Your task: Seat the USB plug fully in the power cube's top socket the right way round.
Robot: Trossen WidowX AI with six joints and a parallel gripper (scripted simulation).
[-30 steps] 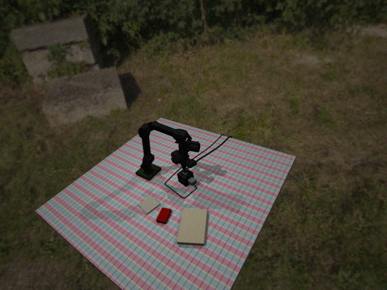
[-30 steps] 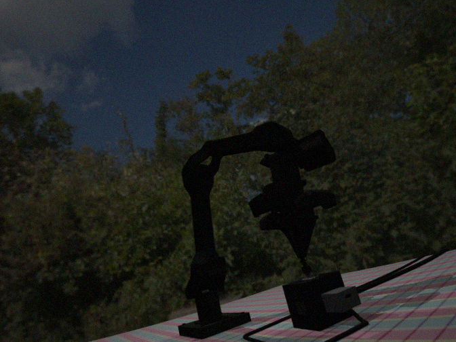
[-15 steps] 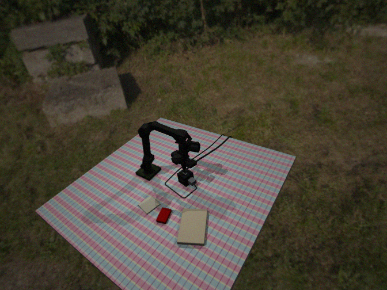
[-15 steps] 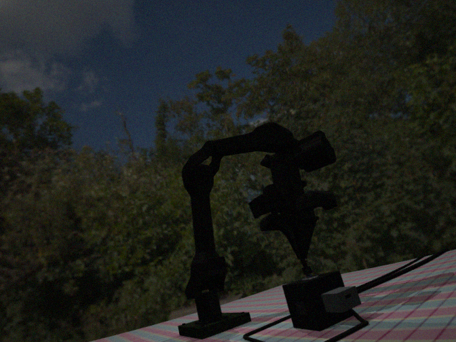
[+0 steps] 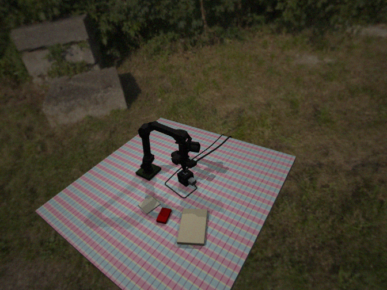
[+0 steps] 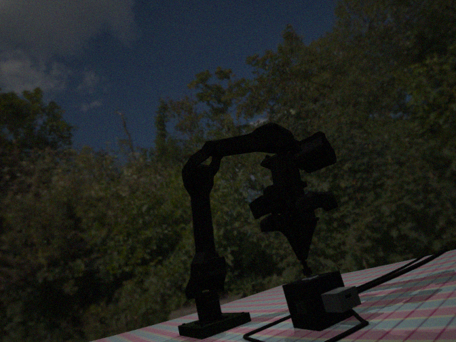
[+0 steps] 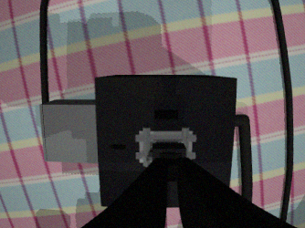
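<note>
The dark USB plug lies 2 cm below my gripper tip. The rest, counted from my gripper tip: red block: 29 cm to the right, 10 cm below, 7 cm ahead; then beige board: 26 cm to the right, 25 cm ahead, 10 cm below.
</note>
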